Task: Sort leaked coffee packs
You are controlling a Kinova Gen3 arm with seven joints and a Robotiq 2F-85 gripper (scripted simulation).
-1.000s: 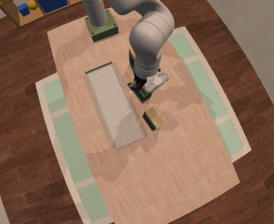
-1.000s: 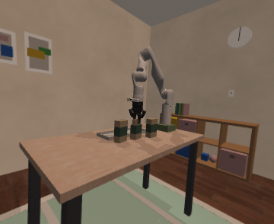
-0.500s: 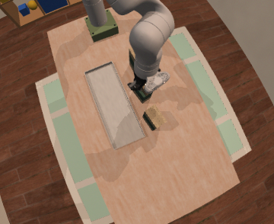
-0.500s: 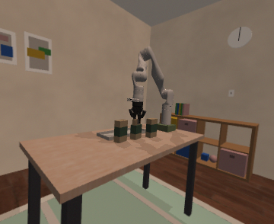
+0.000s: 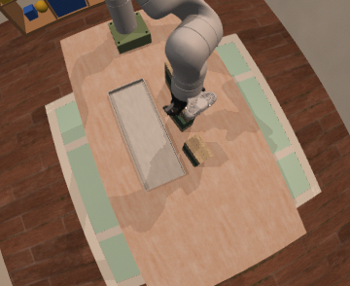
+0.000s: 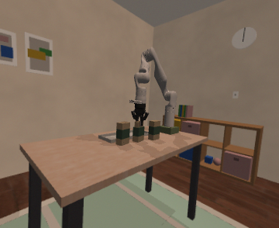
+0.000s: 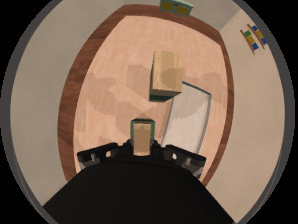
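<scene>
My hand is 30 mm past the long grey tray, 140 mm to the left of it and 120 mm above it.
</scene>
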